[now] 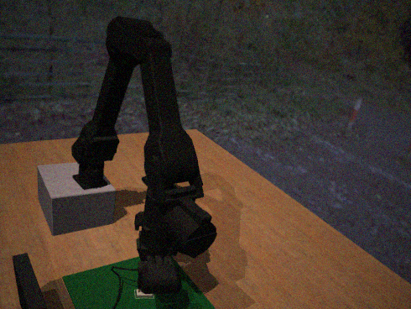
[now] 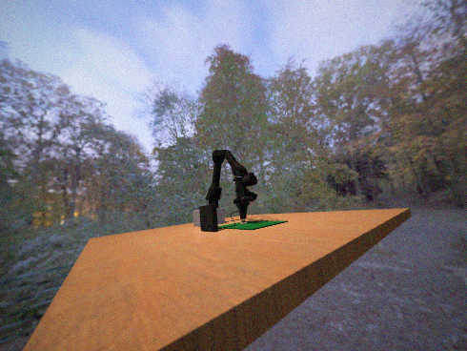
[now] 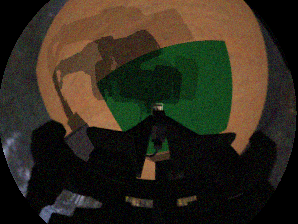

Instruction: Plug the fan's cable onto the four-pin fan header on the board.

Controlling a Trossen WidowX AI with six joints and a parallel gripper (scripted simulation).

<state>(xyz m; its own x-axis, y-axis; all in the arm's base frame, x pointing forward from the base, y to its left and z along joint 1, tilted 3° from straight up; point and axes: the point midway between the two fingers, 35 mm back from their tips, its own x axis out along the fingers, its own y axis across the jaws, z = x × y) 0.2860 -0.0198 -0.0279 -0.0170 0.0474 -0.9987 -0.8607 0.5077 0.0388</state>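
The four-pin fan header lies 1 cm to the right of my gripper tip and 4 cm below it. The rest, counted from my gripper tip: fan body: 4 cm behind, 21 cm to the right, 2 cm above; fan plug: 1 cm to the right, 1 cm above; green board: 5 cm ahead, 2 cm to the right, 6 cm below.
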